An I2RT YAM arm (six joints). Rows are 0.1 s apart.
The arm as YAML. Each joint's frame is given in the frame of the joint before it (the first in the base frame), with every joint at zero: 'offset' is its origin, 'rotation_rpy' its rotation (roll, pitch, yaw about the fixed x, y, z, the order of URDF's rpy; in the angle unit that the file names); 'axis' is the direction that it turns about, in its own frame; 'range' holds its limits. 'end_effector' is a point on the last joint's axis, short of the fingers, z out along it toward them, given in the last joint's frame.
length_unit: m
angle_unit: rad
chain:
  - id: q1
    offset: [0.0, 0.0, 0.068]
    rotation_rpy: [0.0, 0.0, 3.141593]
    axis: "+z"
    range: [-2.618, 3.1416]
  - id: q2
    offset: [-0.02, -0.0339, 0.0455]
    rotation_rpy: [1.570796, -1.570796, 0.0]
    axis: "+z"
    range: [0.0, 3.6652]
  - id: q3
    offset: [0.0, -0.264, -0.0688]
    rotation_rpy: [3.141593, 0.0, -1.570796]
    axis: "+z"
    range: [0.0, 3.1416]
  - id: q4
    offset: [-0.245, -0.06, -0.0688]
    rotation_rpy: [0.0, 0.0, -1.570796]
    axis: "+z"
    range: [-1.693, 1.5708]
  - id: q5
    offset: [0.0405, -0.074, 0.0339]
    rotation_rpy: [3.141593, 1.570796, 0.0]
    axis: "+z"
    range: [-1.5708, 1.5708]
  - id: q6
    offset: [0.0, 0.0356, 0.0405]
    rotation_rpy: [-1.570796, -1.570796, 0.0]
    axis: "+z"
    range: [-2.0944, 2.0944]
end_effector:
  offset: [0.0, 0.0, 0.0]
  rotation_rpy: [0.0, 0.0, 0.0]
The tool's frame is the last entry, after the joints.
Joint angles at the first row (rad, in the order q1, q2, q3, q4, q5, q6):
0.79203 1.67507 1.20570 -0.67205 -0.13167 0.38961
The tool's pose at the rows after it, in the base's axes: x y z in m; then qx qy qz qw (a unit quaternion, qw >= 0):
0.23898 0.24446 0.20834 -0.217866 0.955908 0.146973 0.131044
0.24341 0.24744 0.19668 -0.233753 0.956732 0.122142 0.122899
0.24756 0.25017 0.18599 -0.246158 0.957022 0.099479 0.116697
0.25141 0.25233 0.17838 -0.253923 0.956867 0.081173 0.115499
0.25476 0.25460 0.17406 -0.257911 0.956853 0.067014 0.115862
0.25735 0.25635 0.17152 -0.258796 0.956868 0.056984 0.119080
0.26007 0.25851 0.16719 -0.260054 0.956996 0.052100 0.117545
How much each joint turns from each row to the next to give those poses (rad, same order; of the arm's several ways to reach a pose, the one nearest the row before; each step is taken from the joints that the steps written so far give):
-0.00645 0.03753 0.00604 -0.01554 0.02434 -0.03142
-0.00018 0.04558 0.01285 -0.01027 0.02727 -0.03832
-0.00001 0.04188 0.01232 -0.00616 0.02808 -0.03004
-0.00060 0.03186 0.01148 -0.00098 0.02763 -0.02036
0.00022 0.02442 0.01531 -0.00466 0.02365 -0.01093
0.00036 0.01578 0.01064 0.00073 0.02029 -0.00406
-0.00045 0.02062 0.01021 0.00289 0.00647 -0.00359

